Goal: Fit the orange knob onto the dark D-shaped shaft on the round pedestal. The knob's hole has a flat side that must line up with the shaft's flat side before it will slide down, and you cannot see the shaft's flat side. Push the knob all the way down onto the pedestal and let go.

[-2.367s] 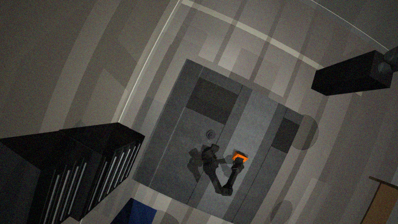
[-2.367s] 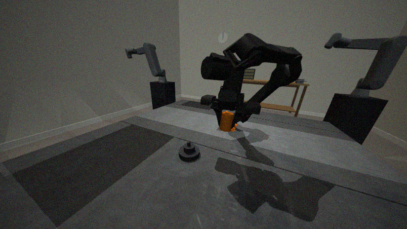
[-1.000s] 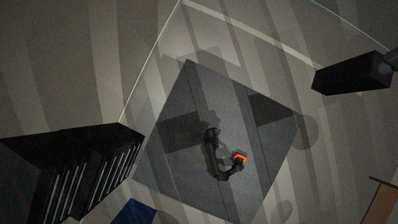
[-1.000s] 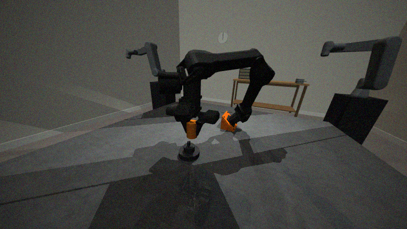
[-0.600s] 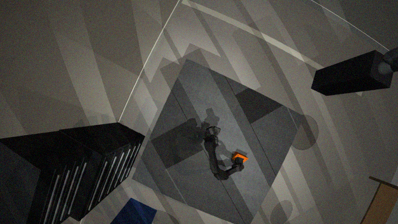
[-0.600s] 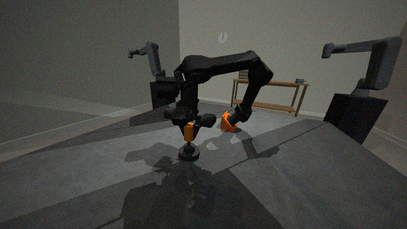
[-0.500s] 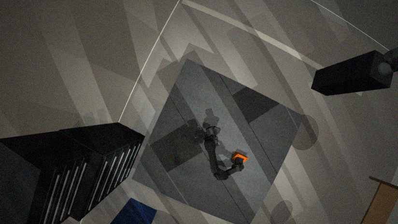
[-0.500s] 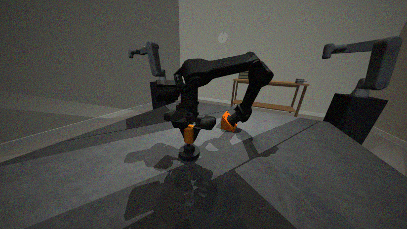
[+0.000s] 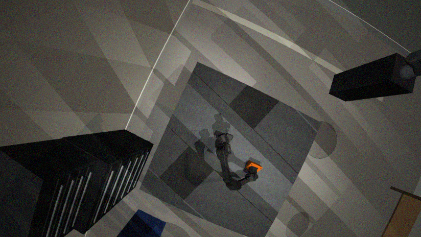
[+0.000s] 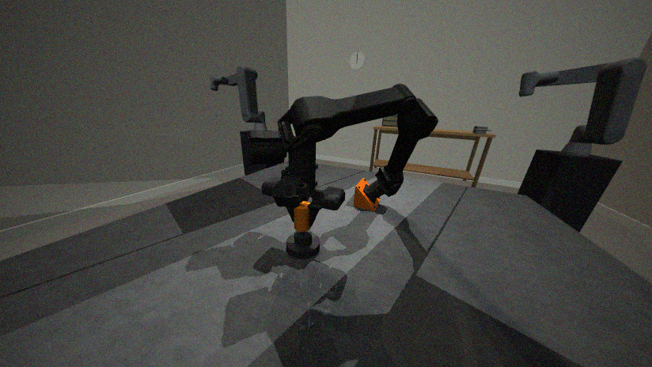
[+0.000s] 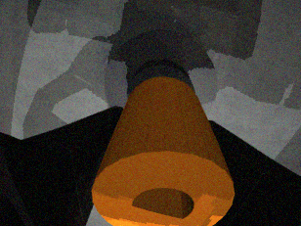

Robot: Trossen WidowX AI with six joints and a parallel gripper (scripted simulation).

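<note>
My gripper tip is now 2 cm below the orange knob. The rest, counted from my gripper tip: dark pedestal 4 cm below.
</note>
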